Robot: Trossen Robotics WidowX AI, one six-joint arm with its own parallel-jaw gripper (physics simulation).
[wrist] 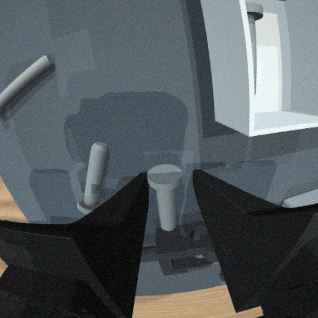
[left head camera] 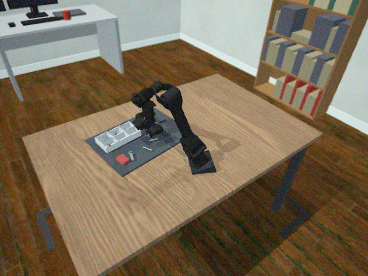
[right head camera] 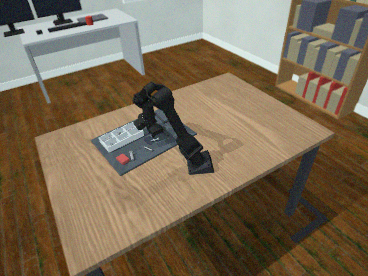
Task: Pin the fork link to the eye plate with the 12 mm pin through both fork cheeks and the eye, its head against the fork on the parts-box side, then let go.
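Frame: origin at the arm's base, x left, y ahead, z down, level; metres.
Seen in the pictures: gripper, fingertip midpoint: (wrist: 170, 176) (left head camera: 149, 135) (right head camera: 152, 135); arm's base, link origin: (left head camera: 200, 161) (right head camera: 198, 161).
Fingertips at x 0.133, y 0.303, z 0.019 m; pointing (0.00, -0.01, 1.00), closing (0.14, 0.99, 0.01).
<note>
Pixels of each thing's top centre, then the offset from my fingertips to it. Level surfaces: height alone.
- light-grey pin, top centre: (wrist: 167, 217) dx -0.016, dy -0.001, dz -0.020 m
- dark fork link, top centre: (wrist: 155, 266) dx -0.066, dy -0.003, dz -0.024 m
- second pin, top centre: (wrist: 87, 187) dx -0.001, dy -0.047, dz -0.018 m
- white parts box, top centre: (left head camera: 118, 133) (right head camera: 121, 133) dx +0.155, dy +0.045, dz -0.035 m
- grey mat, surface height: dz +0.000 m
- light-grey block, top centre: (wrist: 314, 224) dx -0.028, dy +0.132, dz -0.024 m
- red block, top centre: (left head camera: 122, 158) (right head camera: 122, 158) dx +0.189, dy -0.122, dz -0.017 m
A light-grey pin (wrist: 167, 202) shows in the wrist view with its flat head up and its shaft running down to the dark fork link (wrist: 172, 239). Whether it enters a hole is unclear. My gripper (wrist: 170, 176) (left head camera: 155, 132) (right head camera: 156, 132) is partly open, with nothing gripped; in the wrist view the pin head shows between its fingertips. The dark parts are partly hidden by the right finger, and I cannot make out the eye plate. A second pin (wrist: 96, 170) lies left of the gripper, its head partly behind the left finger.
The white parts box (wrist: 227, 75) (left head camera: 122, 144) (right head camera: 122, 143) stands on the grey mat (wrist: 125, 50) and holds a pin (wrist: 253, 42). Another pin (wrist: 25, 82) lies at the upper left. A light-grey block (wrist: 302, 198) shows at the right. A red block (left head camera: 122, 159) (right head camera: 122, 159) lies near the mat's front.
</note>
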